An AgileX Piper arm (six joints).
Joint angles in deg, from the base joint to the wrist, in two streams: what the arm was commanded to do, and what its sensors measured. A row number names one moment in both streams.
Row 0, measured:
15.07, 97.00, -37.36, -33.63, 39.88, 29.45
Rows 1 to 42, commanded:
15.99, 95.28, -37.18, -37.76, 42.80, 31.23
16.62, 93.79, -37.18, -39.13, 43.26, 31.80
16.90, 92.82, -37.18, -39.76, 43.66, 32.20
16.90, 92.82, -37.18, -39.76, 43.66, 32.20
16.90, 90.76, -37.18, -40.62, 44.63, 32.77
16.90, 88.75, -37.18, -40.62, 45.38, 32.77
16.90, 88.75, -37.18, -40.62, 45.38, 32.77
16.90, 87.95, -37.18, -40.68, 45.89, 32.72
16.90, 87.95, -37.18, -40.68, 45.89, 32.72
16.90, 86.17, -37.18, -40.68, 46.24, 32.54
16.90, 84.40, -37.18, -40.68, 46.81, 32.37
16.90, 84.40, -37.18, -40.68, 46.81, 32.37
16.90, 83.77, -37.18, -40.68, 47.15, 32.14
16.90, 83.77, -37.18, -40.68, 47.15, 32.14
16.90, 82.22, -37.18, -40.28, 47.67, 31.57
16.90, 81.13, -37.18, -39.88, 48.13, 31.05
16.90, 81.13, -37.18, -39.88, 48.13, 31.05
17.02, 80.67, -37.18, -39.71, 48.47, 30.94
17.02, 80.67, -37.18, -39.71, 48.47, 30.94
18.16, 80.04, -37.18, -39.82, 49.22, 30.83
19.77, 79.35, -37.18, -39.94, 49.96, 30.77
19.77, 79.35, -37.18, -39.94, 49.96, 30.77
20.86, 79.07, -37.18, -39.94, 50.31, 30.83
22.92, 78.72, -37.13, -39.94, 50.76, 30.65
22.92, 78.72, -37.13, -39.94, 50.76, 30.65
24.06, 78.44, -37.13, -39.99, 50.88, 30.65
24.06, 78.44, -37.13, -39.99, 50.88, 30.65
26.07, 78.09, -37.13, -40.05, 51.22, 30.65
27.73, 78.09, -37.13, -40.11, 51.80, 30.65
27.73, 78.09, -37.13, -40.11, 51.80, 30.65
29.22, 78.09, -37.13, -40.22, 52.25, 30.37
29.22, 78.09, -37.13, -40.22, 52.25, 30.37
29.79, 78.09, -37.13, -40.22, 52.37, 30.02
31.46, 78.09, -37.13, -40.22, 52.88, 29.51
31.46, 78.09, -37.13, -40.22, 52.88, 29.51
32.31, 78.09, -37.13, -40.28, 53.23, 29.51
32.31, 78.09, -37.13, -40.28, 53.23, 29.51
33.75, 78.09, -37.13, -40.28, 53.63, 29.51
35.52, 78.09, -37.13, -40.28, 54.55, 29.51
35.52, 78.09, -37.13, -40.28, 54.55, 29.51
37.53, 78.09, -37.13, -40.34, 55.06, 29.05
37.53, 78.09, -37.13, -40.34, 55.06, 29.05
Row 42, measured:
35.29, 78.72, -37.30, -36.96, 52.48, 30.14
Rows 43 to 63, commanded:
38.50, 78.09, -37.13, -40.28, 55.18, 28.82
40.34, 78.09, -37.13, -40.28, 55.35, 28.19
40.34, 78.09, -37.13, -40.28, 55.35, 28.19
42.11, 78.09, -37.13, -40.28, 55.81, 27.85
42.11, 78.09, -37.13, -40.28, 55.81, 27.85
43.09, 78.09, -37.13, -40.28, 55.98, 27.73
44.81, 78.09, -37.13, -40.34, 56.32, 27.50
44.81, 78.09, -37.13, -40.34, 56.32, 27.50
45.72, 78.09, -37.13, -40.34, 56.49, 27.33
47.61, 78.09, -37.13, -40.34, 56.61, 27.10
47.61, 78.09, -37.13, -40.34, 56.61, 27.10
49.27, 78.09, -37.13, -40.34, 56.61, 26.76
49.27, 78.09, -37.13, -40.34, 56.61, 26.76
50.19, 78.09, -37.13, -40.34, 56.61, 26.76
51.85, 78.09, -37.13, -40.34, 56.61, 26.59
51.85, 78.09, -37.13, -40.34, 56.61, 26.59
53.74, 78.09, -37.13, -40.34, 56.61, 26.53
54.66, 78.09, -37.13, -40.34, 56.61, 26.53
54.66, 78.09, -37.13, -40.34, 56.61, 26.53
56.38, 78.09, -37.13, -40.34, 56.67, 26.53
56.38, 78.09, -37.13, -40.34, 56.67, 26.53
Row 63, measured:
54.26, 78.72, -37.30, -36.90, 54.95, 27.16
